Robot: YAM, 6 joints.
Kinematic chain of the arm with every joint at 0, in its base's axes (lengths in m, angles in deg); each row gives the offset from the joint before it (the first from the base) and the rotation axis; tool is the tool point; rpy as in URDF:
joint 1: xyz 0 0 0.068 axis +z
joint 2: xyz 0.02 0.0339 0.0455 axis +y
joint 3: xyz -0.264 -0.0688 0 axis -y
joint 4: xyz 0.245 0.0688 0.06 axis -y
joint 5: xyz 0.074 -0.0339 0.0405 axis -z
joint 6: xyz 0.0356 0 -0.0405 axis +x
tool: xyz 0 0 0 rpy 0 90 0
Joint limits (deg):
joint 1: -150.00..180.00
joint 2: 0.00..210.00
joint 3: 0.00..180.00
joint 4: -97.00..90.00
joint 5: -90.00..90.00
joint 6: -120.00..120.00
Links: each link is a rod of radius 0.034 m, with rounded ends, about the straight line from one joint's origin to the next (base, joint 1, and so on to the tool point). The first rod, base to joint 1, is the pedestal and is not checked.
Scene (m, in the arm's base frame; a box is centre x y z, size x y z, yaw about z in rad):
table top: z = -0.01
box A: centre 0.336 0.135 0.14 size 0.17 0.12 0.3 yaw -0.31
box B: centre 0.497 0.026 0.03 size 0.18 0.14 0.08 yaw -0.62
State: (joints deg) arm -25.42 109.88 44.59 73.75 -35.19 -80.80
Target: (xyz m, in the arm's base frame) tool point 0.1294 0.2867 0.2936
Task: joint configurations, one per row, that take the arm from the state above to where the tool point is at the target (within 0.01 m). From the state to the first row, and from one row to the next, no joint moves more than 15 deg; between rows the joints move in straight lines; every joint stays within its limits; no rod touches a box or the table.
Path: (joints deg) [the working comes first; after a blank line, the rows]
Joints at the target: 61.23 89.69 42.77 79.74 -43.63 -80.80
Straight joint move there: touches box A.

1: -22.43 97.05 49.25 71.41 -42.28 -75.12
2: -19.44 84.21 53.90 69.07 -49.37 -69.45
3: -16.45 71.38 58.56 66.72 -56.46 -63.77
4: -13.46 58.54 63.21 64.38 -63.55 -58.09
5: -10.46 45.71 67.87 62.04 -70.64 -52.42
6: 3.87 54.50 62.85 65.58 -65.24 -58.09
7: 18.21 63.30 57.83 69.12 -59.83 -63.77
8: 32.55 72.10 52.81 72.66 -54.43 -69.45
9: 46.89 80.89 47.79 76.20 -49.03 -75.12
10: 61.23 89.69 42.77 79.74 -43.63 -80.80

